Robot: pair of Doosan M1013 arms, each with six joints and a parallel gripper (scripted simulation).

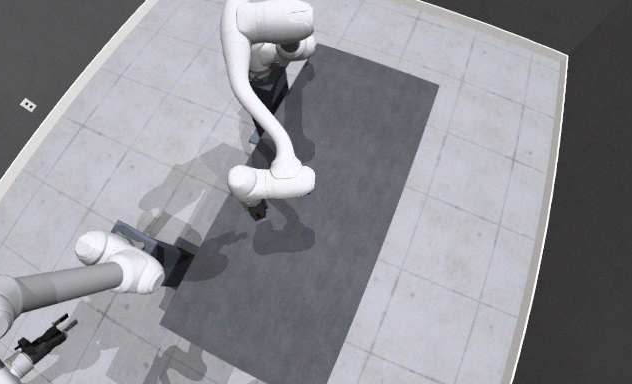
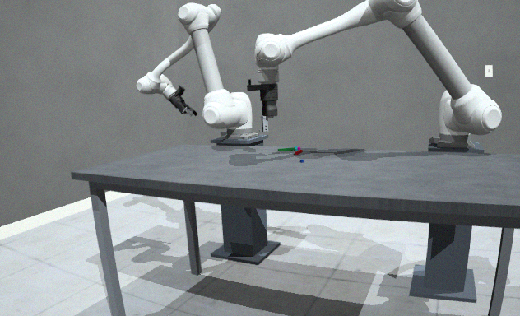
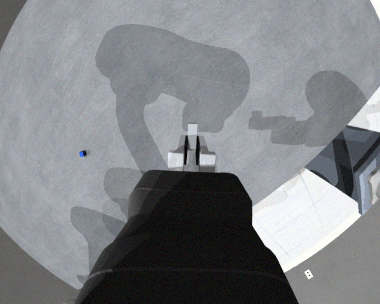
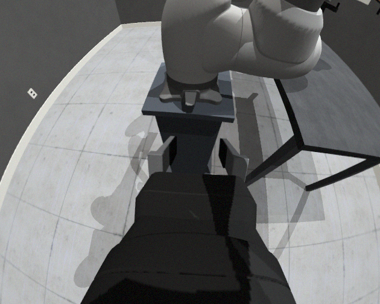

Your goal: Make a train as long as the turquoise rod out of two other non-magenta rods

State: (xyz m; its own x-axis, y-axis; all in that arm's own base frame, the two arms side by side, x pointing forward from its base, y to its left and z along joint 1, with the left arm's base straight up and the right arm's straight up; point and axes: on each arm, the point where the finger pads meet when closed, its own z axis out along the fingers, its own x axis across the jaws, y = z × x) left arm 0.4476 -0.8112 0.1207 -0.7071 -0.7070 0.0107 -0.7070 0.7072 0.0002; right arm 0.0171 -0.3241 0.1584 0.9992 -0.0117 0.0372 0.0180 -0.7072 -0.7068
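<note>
The blue rod lies 10 cm ahead of my left hand, 22 cm to the left of it and 12 cm below it. Also, from my left hand: grey rod 1 cm ahead, 1 cm to the right, 2 cm below; then green rod 14 cm behind, 3 cm to the left, 12 cm below; then red rod 8 cm behind, 12 cm to the left, 12 cm below.
</note>
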